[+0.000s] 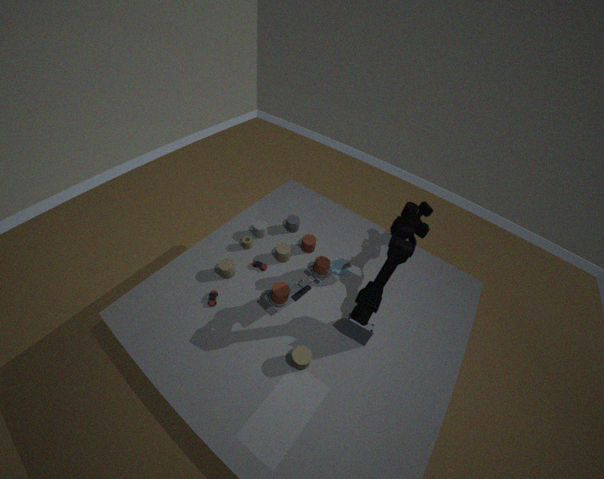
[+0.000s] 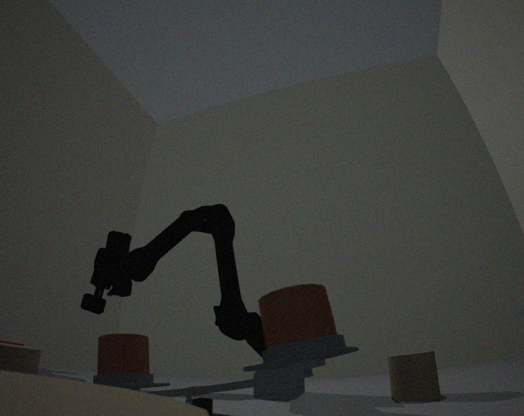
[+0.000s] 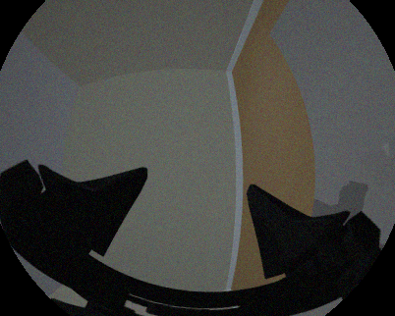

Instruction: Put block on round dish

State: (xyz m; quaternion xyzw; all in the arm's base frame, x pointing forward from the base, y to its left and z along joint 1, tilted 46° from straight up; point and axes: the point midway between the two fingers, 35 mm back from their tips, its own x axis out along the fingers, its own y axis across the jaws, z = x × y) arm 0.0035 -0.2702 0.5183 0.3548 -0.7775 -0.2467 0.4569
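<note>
Now: gripper tip 26 cm short of the grey block, 47 cm to the right of it and 21 cm above it. From my gripper tip the other things lie so: pale blue round dish (22 cm ahead, 37 cm to the left, 25 cm below).
</note>
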